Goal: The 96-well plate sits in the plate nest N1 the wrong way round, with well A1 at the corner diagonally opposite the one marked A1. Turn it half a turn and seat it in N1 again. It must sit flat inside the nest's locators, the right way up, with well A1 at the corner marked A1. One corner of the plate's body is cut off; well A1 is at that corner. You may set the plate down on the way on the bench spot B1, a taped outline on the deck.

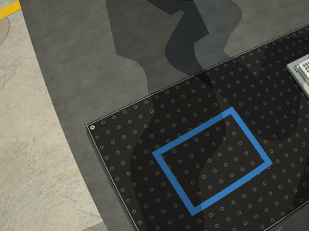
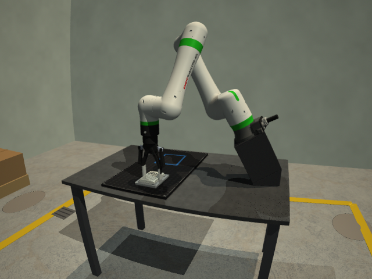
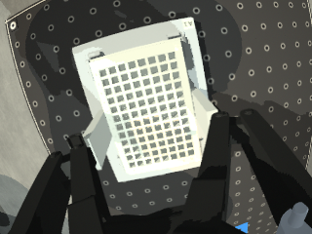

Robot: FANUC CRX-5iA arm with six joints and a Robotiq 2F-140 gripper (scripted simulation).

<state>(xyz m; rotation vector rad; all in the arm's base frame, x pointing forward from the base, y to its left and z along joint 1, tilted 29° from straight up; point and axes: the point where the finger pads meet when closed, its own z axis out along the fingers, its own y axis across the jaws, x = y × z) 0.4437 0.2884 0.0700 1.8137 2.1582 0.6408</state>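
The grey plate nest N1 is 30 mm below my hand. From my hand the other things lie so: dark table: 180 mm to the right, 90 mm ahead, 50 mm below; white 96-well plate: 20 mm below.
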